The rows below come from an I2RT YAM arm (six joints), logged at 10 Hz.
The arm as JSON. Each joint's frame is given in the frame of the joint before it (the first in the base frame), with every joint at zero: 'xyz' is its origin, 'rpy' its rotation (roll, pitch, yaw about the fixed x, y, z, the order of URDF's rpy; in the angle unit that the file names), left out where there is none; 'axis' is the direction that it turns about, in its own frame. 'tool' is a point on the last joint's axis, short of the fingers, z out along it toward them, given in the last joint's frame.
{
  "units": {
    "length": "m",
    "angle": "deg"
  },
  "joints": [
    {
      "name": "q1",
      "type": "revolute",
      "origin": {
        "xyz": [
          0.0,
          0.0,
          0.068
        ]
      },
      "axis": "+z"
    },
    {
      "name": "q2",
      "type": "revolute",
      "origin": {
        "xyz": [
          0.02,
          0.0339,
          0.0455
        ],
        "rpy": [
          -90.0,
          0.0,
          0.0
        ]
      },
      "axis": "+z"
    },
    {
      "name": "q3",
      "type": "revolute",
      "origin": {
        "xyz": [
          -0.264,
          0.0,
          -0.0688
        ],
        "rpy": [
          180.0,
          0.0,
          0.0
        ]
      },
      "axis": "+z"
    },
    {
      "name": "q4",
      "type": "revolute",
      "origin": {
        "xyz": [
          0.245,
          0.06,
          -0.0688
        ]
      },
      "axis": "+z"
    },
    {
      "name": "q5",
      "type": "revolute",
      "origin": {
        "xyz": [
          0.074,
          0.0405,
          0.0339
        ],
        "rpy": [
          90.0,
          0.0,
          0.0
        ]
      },
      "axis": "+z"
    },
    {
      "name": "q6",
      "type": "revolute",
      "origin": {
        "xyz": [
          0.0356,
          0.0,
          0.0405
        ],
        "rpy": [
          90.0,
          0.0,
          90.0
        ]
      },
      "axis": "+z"
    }
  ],
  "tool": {
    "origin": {
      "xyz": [
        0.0,
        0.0,
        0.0
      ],
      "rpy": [
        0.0,
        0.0,
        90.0
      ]
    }
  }
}
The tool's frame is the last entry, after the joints.
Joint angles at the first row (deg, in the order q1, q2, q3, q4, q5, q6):
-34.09, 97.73, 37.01, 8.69, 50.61, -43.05
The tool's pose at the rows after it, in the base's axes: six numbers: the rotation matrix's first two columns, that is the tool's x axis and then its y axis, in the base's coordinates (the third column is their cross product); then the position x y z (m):
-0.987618 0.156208 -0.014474 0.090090 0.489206 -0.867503 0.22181 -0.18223 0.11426
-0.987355 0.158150 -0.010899 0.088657 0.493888 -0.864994 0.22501 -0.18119 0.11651
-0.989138 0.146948 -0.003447 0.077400 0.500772 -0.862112 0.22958 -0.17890 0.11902
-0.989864 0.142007 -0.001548 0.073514 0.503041 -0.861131 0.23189 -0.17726 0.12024
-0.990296 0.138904 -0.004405 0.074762 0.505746 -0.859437 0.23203 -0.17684 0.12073
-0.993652 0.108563 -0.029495 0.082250 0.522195 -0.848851 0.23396 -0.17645 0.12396
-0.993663 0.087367 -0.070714 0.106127 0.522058 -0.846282 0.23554 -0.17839 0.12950
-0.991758 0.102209 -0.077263 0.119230 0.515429 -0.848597 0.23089 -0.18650 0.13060
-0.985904 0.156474 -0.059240 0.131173 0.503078 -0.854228 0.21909 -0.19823 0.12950
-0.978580 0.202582 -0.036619 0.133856 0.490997 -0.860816 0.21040 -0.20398 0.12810
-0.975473 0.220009 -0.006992 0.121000 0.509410 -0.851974 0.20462 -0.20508 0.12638
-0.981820 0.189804 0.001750 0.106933 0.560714 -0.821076 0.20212 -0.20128 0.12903
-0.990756 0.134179 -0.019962 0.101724 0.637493 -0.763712 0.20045 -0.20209 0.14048
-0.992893 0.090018 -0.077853 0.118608 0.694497 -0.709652 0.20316 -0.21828 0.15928
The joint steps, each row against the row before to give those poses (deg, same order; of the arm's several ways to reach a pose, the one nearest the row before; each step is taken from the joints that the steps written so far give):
0.27, 0.00, 0.18, -1.42, 1.05, 0.44
0.54, 0.00, 1.07, -2.19, 0.24, 1.03
0.88, 0.00, 1.07, -1.92, 0.02, 0.41
0.52, -0.02, 0.48, -0.94, 0.09, 0.37
0.07, -0.15, 0.00, -0.13, -0.26, 0.07
0.08, -0.75, 0.00, 0.63, -2.30, -0.70
-0.30, -0.96, -0.04, 1.77, -1.81, -0.81
-1.86, -0.08, -0.15, 1.42, -0.55, -1.20
-3.12, 0.02, -0.38, 0.33, 0.74, -0.83
-1.82, 0.00, -0.32, -0.48, 1.47, -0.07
-0.89, -0.20, -0.05, -2.34, -0.07, 0.27
0.00, -1.55, 0.07, -3.67, -3.17, 0.13
-0.97, -2.60, 1.62, -5.40, -6.73, -0.77
-2.77, -0.66, 4.80, -4.28, -7.67, -1.81

